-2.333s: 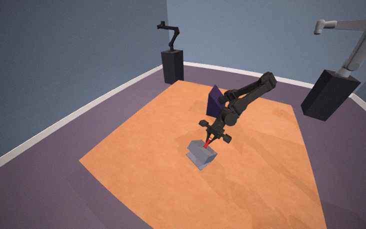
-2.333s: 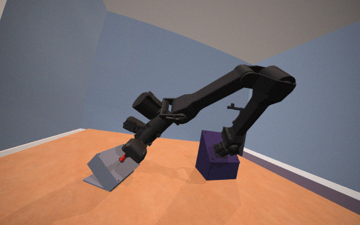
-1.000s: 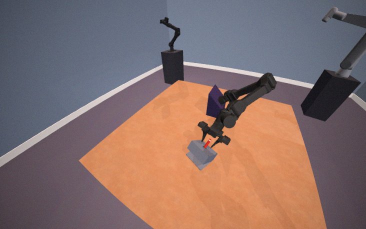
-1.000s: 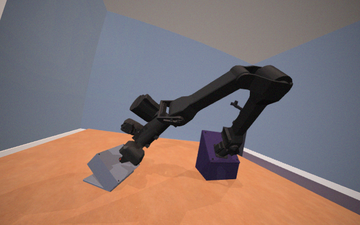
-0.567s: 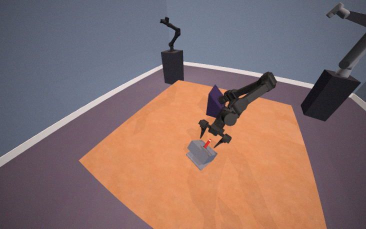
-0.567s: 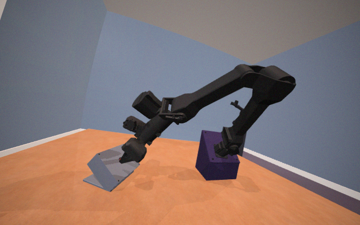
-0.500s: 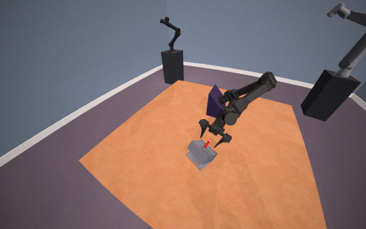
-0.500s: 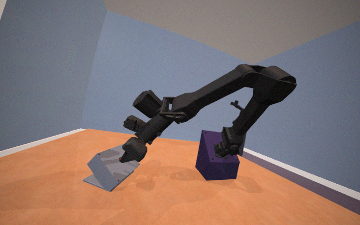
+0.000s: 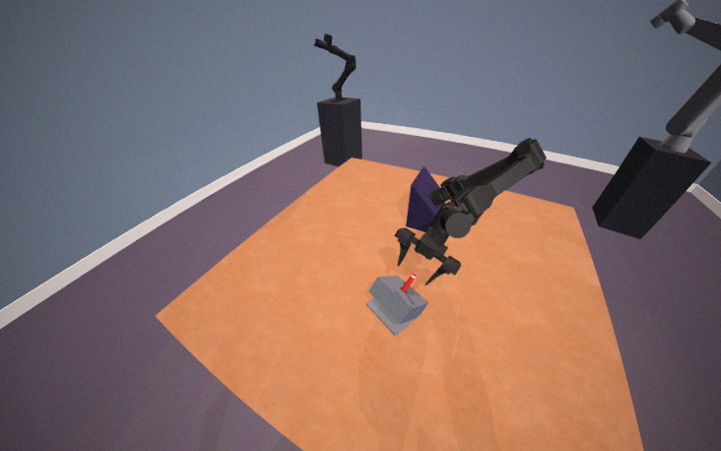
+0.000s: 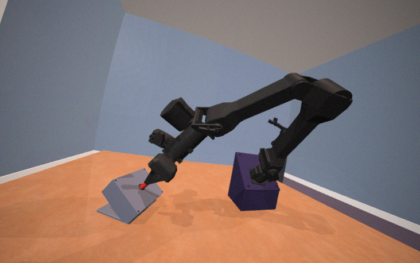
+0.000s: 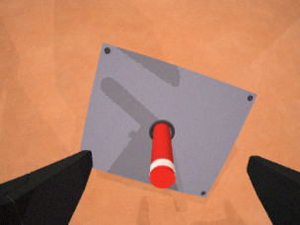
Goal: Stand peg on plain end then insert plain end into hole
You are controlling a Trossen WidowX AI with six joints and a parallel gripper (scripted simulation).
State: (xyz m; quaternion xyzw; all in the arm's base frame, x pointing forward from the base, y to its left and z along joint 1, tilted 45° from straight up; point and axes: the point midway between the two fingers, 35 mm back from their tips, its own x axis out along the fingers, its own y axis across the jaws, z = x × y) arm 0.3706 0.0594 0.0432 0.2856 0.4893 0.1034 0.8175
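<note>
Now: gripper tip 1 cm short of the red peg and 2 cm above it. From my gripper tip the other things lie so: grey sloped panel 4 cm ahead, 1 cm to the right, 7 cm below.
</note>
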